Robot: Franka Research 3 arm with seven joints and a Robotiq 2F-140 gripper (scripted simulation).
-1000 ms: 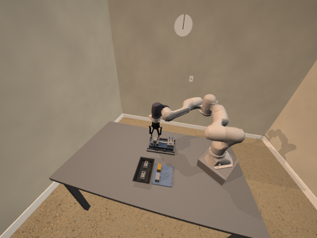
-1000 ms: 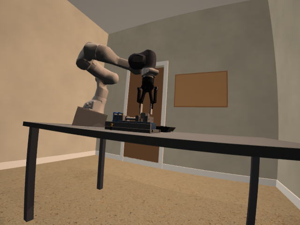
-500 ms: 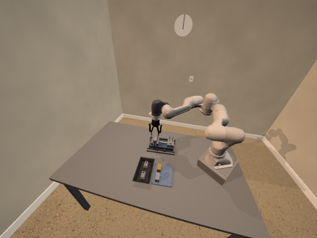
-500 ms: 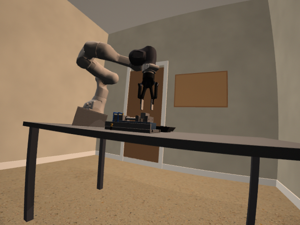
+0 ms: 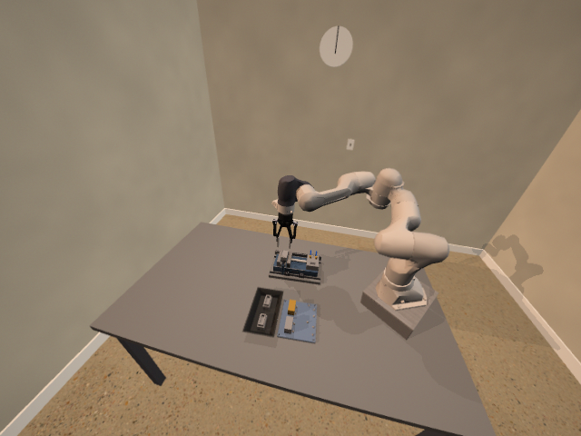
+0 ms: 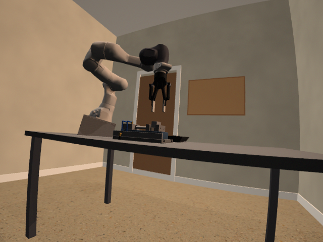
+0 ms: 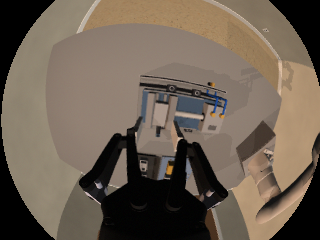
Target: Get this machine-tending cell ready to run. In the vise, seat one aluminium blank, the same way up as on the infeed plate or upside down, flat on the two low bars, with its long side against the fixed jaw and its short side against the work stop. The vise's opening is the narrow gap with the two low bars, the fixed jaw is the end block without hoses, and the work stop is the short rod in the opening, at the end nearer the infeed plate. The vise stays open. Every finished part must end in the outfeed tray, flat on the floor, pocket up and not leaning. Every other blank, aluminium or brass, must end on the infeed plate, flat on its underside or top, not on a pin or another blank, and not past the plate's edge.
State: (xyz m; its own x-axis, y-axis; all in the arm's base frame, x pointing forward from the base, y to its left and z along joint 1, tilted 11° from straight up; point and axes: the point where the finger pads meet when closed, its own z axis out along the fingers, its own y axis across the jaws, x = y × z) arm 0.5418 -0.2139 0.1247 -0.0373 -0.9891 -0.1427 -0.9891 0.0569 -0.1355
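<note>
Now: the vise 8 cm behind my hand and 16 cm below it. Also, from my hand: brass blank: 8 cm behind, 28 cm to the left, 18 cm below.
</note>
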